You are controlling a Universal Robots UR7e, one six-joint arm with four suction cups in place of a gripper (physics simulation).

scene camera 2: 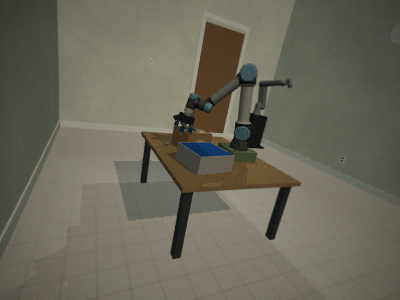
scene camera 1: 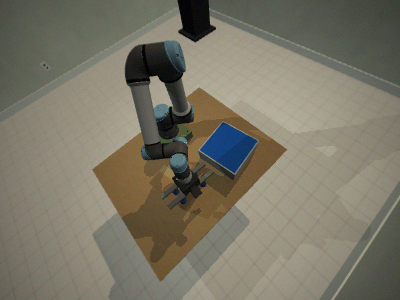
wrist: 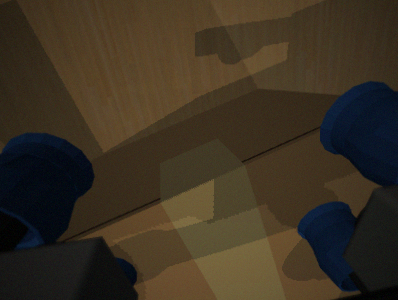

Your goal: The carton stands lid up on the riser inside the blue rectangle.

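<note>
The brown carton [scene camera 2: 198,137] [wrist: 224,209] stands on the wooden table [scene camera 1: 129,180] [scene camera 2: 245,177], lid up, with pale tape across its seam. It is behind the riser in scene camera 2. My suction gripper [scene camera 1: 188,190] [scene camera 2: 183,126] [wrist: 212,205] sits on top of the lid, its blue cups down against it. The grey riser [scene camera 1: 216,166] [scene camera 2: 206,164] stands beside the carton. The blue rectangle [scene camera 1: 227,146] [scene camera 2: 206,149] on its top holds nothing. In scene camera 1 the carton blends with the table and is mostly hidden under the gripper.
The arm's green base plate [scene camera 1: 186,132] [scene camera 2: 245,155] is on the table behind the riser. A black pedestal [scene camera 1: 195,19] [scene camera 2: 258,129] stands on the floor beyond the table, near a brown door [scene camera 2: 216,71].
</note>
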